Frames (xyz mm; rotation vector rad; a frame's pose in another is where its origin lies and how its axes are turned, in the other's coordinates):
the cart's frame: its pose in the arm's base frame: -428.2 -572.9 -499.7 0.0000 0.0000 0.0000
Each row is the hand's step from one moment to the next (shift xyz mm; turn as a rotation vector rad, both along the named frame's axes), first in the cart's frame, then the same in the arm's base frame.
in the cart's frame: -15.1 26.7 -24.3 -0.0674 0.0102 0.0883
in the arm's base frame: -15.1 26.7 -24.3 -0.0674 0.0102 0.0883
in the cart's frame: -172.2 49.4 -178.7 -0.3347 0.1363 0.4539
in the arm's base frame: -172.2 49.4 -178.7 -0.3347 0.1363 0.4539
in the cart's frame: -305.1 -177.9 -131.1 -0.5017 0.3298 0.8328
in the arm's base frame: -305.1 -177.9 -131.1 -0.5017 0.3298 0.8328
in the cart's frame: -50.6 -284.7 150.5 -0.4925 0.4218 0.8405
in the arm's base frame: -50.6 -284.7 150.5 -0.4925 0.4218 0.8405
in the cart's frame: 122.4 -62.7 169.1 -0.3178 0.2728 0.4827
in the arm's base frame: 122.4 -62.7 169.1 -0.3178 0.2728 0.4827
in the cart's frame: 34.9 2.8 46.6 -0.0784 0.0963 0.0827
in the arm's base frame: 34.9 2.8 46.6 -0.0784 0.0963 0.0827
